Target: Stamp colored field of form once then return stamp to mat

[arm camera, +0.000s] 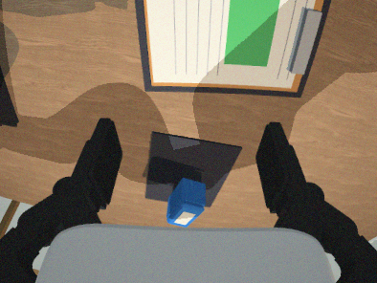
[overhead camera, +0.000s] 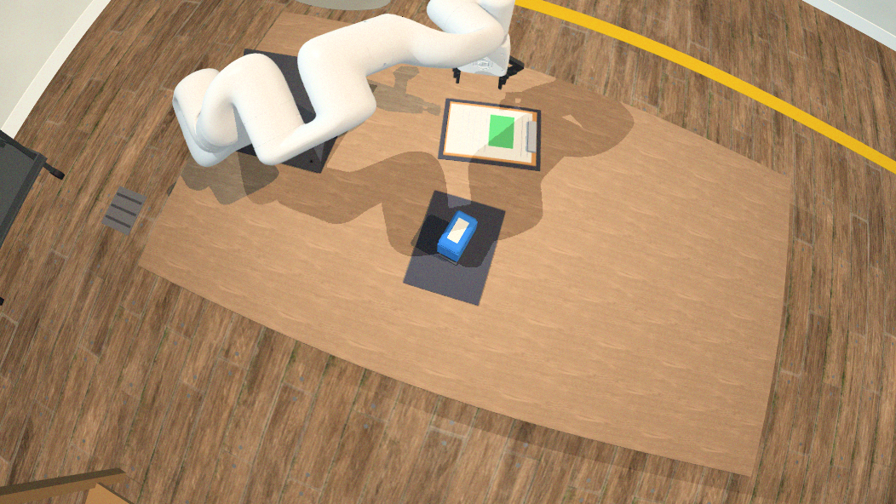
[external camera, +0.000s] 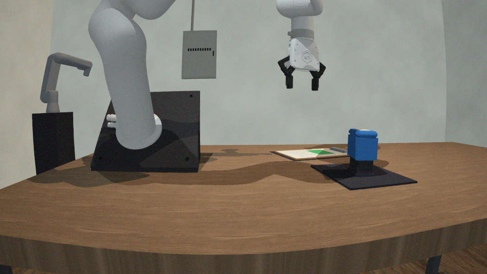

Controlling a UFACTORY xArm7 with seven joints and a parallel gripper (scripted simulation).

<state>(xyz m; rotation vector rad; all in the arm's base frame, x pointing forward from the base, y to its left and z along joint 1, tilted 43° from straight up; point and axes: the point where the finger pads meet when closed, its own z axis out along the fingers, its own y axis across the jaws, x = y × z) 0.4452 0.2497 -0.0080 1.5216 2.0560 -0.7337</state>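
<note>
Right now the blue stamp is 80 mm ahead of my hand, 300 mm to the right of it and 160 mm below it. Round my hand: form: 60 mm ahead, 10 mm to the left, 210 mm below; dark mat: 80 mm ahead, 300 mm to the right, 210 mm below.
</note>
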